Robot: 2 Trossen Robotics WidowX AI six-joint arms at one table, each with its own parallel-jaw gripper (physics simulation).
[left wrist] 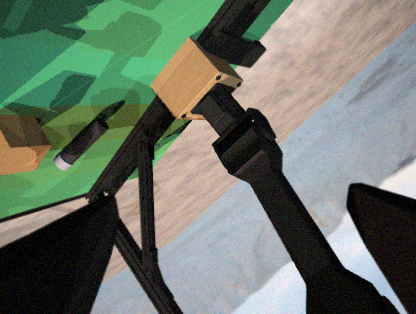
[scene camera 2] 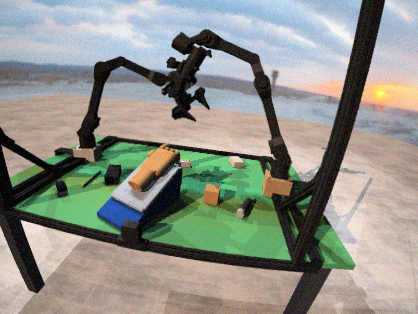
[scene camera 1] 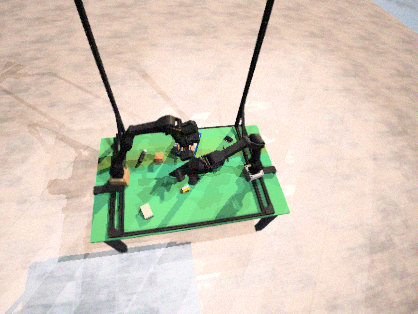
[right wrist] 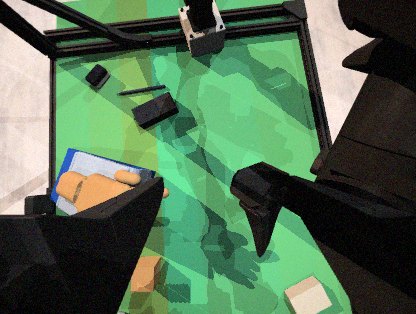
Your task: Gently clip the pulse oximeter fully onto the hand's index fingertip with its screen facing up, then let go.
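Pixels of known places: left gripper, fingertip midpoint: [left wrist: 233, 201] [scene camera 2: 203, 115] [scene camera 1: 173, 171] [right wrist: 298, 287]; right gripper, fingertip midpoint: [scene camera 2: 173, 96] [scene camera 1: 193, 151] [right wrist: 224, 182]; left arm's base, link origin: [scene camera 2: 87, 146] [scene camera 1: 254, 169] [right wrist: 201, 18]; right arm's base, link origin: [left wrist: 212, 99] [scene camera 2: 278, 175] [scene camera 1: 118, 174].
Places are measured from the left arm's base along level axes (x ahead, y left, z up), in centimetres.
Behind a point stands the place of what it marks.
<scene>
The oximeter, a small white-and-yellow piece [scene camera 1: 185, 189] @(x 47.5, y -3.5, z -2.7 cm) [scene camera 2: 185, 163] @(x 47.5, y -5.9, z -3.5 cm), lies on the green table, apart from the hand; its screen side cannot be made out. It does not show in either wrist view. The tan hand [scene camera 2: 157, 166] @(x 37.6, y -35.1, z 7.6 cm) [right wrist: 102, 192] @(x 36.4, y -29.7, z 9.2 cm) lies on a sloped blue-and-white stand [scene camera 2: 112, 212] @(x 25.6, y -45.3, z -3.2 cm) [right wrist: 64, 165] @(x 25.0, y -45.9, z -3.6 cm), partly hidden by a right finger in the right wrist view. My left gripper [scene camera 1: 182, 177] [scene camera 2: 202, 114] @(x 53.4, y -5.9, z 19.5 cm) [left wrist: 233, 201] @(x 53.4, y -5.9, z 19.5 cm) is open and empty, high above the table. My right gripper [scene camera 1: 182, 154] is open and empty above it, and the two overlap in scene camera 2.
An orange block [scene camera 2: 212, 195] @(x 56.1, y -35.0, z -2.3 cm) [right wrist: 145, 275] @(x 55.8, y -31.5, z -0.9 cm) and a dark cylinder with a pale end [scene camera 2: 245, 207] @(x 66.7, y -40.1, z -3.5 cm) [left wrist: 82, 144] @(x 66.6, y -37.3, z -3.8 cm) lie right of the stand in scene camera 2. A cream block [scene camera 1: 146, 211] @(x 73.8, y 2.1, z -2.9 cm) [right wrist: 307, 296] @(x 72.3, y 1.4, z -2.9 cm), a black box [scene camera 2: 113, 174] @(x 19.5, y -22.7, z -2.5 cm) [right wrist: 155, 110] @(x 19.0, y -19.0, z -2.5 cm), a pen [right wrist: 142, 90] @(x 10.7, y -21.4, z -5.2 cm) and a small dark block [right wrist: 97, 76] @(x 4.4, y -31.4, z -2.8 cm) lie elsewhere.
</scene>
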